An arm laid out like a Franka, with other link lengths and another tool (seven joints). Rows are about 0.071 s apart.
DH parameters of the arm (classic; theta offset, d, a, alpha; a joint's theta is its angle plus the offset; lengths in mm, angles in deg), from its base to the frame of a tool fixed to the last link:
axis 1: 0 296.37 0 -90
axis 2: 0 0 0 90
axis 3: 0 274.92 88.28 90
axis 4: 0 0 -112.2 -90
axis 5: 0 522.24 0 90
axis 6: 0 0 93.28 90
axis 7: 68.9 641.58 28.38 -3
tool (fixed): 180 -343.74 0 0
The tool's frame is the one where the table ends.
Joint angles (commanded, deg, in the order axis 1, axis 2, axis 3, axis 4, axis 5, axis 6, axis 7), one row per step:
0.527 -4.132 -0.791 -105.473 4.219 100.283 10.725
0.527 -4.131 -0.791 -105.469 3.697 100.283 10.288
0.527 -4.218 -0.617 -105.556 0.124 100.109 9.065
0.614 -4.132 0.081 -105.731 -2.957 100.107 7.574
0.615 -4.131 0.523 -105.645 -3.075 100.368 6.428
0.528 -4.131 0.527 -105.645 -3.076 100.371 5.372
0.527 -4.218 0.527 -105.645 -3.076 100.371 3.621
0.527 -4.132 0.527 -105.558 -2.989 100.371 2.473
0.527 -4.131 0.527 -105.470 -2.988 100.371 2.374
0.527 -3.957 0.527 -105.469 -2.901 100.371 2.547
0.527 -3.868 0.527 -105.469 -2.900 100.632 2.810
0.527 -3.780 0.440 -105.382 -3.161 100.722 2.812
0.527 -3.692 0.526 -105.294 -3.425 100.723 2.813
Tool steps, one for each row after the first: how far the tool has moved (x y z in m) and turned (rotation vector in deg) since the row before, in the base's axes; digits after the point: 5 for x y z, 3 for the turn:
0.00021 -0.00232 0.00009 -0.504 -0.031 0.539
-0.00063 -0.01439 0.00069 -3.489 0.143 2.104
0.00045 -0.00430 -0.00144 -3.037 0.282 2.886
0.00249 0.00551 0.00152 -0.114 -0.288 1.623
0.00039 -0.00057 -0.00003 0.019 0.054 0.972
0.00067 0.00078 0.00103 0.032 0.007 1.747
0.00082 0.00095 -0.00018 0.106 0.061 1.129
0.00048 0.00006 0.00098 0.004 -0.082 0.099
-0.00011 0.00033 -0.00221 0.081 0.166 -0.190
0.00125 -0.00005 -0.00059 0.003 -0.185 -0.250
0.00092 -0.00229 0.00022 -0.247 -0.093 -0.032
0.00053 -0.00015 0.00006 -0.263 -0.006 0.138

